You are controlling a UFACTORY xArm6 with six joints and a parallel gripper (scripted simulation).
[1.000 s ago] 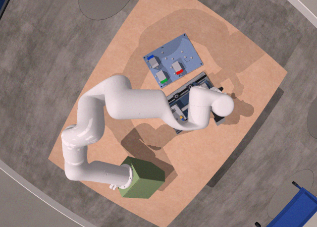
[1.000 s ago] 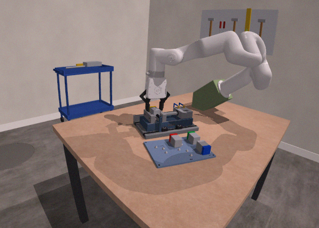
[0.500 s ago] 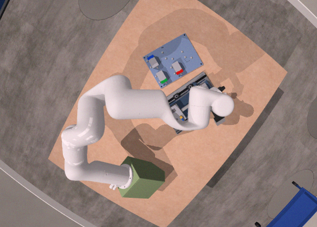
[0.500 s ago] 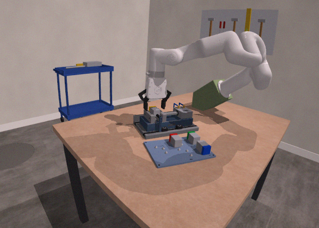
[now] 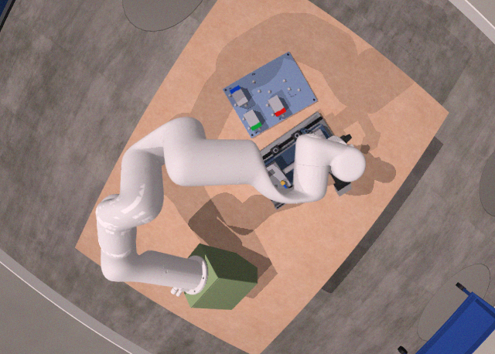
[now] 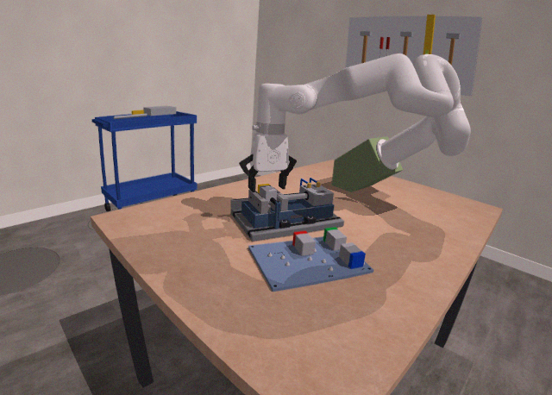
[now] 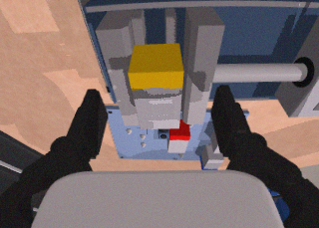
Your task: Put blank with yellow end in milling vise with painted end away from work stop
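The yellow-ended blank lies 2 cm below my hand. The rest, counted from my hand: hosed block: 16 cm behind, 6 cm to the left, 4 cm below; then fixed jaw: 4 cm below, 3 cm ahead, 1 cm to the right; then moving jaw: 4 cm below, 3 cm behind, 1 cm to the left.
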